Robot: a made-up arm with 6 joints.
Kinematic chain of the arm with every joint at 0, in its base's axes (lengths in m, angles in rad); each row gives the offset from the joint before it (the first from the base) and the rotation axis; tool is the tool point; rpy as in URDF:
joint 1: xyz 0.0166 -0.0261 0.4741 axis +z
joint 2: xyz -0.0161 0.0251 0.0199 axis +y
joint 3: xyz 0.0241 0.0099 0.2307 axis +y
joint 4: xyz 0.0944 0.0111 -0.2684 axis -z
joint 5: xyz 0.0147 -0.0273 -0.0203 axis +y
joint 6: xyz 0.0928 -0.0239 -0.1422 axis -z
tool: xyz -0.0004 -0.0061 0.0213 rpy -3.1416 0 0
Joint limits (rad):
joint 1: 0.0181..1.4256
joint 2: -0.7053..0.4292
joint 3: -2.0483..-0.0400
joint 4: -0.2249..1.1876
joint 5: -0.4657..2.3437
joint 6: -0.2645..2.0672
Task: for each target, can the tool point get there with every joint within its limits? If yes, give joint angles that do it. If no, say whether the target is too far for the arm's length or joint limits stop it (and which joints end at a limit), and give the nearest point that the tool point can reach.
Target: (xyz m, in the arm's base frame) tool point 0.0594 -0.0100 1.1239
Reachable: yes | joints 1.2436 -0.5450 -1.8546 0.3244 -0.0292 1.6007
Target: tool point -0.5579 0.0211 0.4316
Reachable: no: joint limits stop it (at a limit: joint 2, joint 3, joint 4, joint 6) | nearest point -0.1371 -0.0135 0.4255 | short by 0.422 m
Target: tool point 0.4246 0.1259 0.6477
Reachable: yes | joints 0.3382 0.0123 -1.2959 0.2761 0.9674 1.7644
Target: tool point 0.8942 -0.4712 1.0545
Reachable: no: too far | nearest point 0.5097 -0.0941 0.8627 | short by 0.572 m
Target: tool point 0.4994 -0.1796 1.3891
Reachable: no: too far | nearest point 0.3227 -0.0423 1.0748 | short by 0.386 m
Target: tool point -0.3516 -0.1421 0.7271
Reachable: no: joint limits stop it (at a limit: joint 1, joint 2, joint 3, joint 4, joint 5, joint 6) | nearest point -0.1401 -0.0501 0.9325 | short by 0.309 m
